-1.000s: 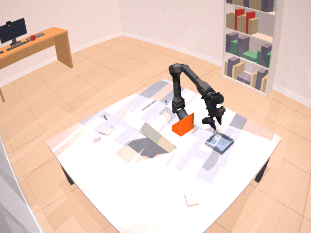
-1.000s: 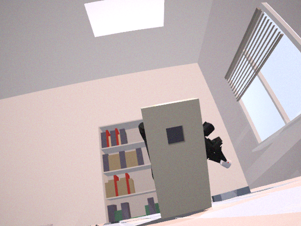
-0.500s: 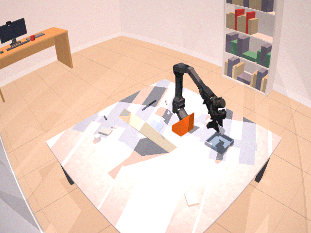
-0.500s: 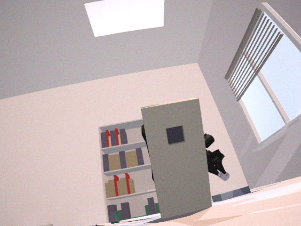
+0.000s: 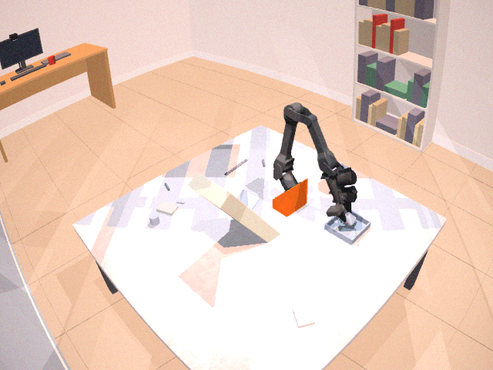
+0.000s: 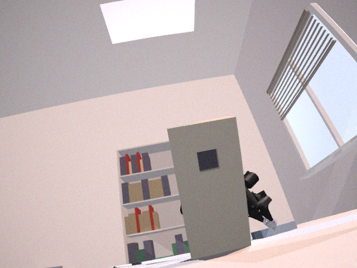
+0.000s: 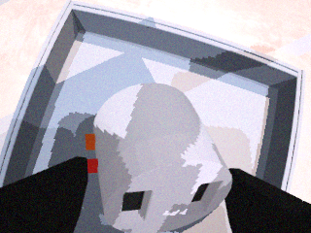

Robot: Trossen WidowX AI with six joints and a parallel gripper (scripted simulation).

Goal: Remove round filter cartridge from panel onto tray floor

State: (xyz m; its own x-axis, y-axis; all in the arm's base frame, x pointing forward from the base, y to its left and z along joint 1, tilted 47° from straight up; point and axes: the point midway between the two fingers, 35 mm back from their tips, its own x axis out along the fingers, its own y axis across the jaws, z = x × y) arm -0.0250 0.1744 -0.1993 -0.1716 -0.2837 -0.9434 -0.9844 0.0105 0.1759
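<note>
Now: gripper tip right at the round filter cartridge. Round my gripper tip: beige service panel: 340 mm ahead, 310 mm to the right, 120 mm above; then blue-grey tray: 10 mm to the left, 50 mm below.
</note>
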